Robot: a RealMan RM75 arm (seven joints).
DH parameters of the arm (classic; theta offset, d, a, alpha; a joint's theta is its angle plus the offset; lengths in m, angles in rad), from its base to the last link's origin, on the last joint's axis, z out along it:
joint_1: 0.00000 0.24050 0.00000 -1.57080
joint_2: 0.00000 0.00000 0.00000 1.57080
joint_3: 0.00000 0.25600 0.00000 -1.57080
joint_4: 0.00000 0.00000 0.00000 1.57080
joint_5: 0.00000 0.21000 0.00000 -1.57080
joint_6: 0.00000 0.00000 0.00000 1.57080
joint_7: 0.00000 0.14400 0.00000 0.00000
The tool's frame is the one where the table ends.
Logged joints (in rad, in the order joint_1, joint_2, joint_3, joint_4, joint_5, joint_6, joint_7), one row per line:
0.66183 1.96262 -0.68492 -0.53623 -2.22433 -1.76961 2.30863
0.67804 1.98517 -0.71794 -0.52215 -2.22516 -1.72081 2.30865
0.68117 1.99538 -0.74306 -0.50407 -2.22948 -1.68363 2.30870
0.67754 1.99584 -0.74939 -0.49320 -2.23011 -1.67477 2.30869
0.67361 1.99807 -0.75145 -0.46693 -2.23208 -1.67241 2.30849
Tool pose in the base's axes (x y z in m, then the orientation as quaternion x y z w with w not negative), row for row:
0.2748 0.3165 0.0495 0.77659 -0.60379 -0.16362 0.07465
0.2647 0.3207 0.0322 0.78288 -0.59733 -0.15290 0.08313
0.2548 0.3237 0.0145 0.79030 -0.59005 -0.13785 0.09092
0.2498 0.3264 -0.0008 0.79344 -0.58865 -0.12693 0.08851
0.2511 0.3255 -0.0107 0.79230 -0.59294 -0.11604 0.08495
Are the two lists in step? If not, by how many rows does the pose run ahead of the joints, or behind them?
The pose runs 2 rows behind the joints: the pose in row i belongs to the joints in row i - 2.
